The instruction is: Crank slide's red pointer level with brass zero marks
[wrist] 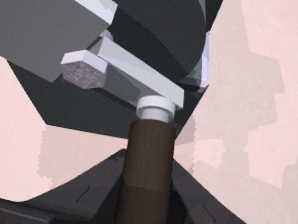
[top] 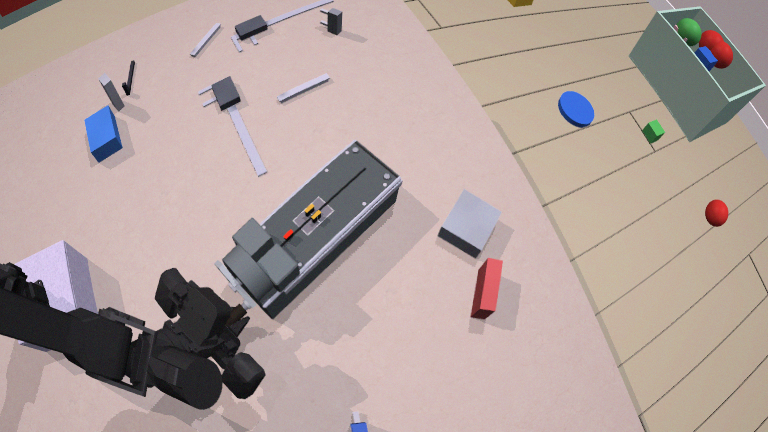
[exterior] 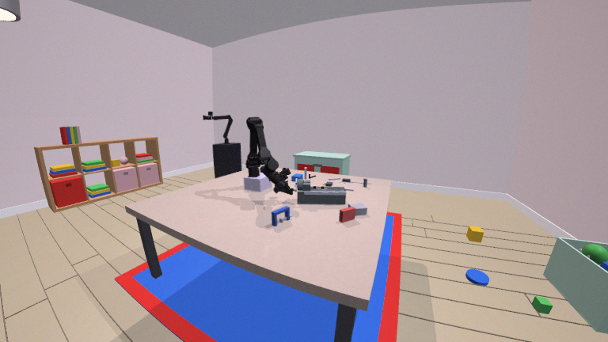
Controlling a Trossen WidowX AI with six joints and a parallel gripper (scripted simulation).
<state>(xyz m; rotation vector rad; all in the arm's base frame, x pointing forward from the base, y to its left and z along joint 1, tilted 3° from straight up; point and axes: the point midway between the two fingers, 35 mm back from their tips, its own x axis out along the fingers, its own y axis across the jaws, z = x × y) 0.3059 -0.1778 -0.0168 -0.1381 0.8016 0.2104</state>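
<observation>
Right now my gripper tip is 2 cm below the dark brown crank handle and 2 cm past it. Round my gripper tip: red pointer (11 cm ahead, 5 cm to the left, 3 cm above); then red block (31 cm ahead, 14 cm to the right, 2 cm below); then grey block (35 cm ahead, 4 cm to the right, 3 cm below).
</observation>
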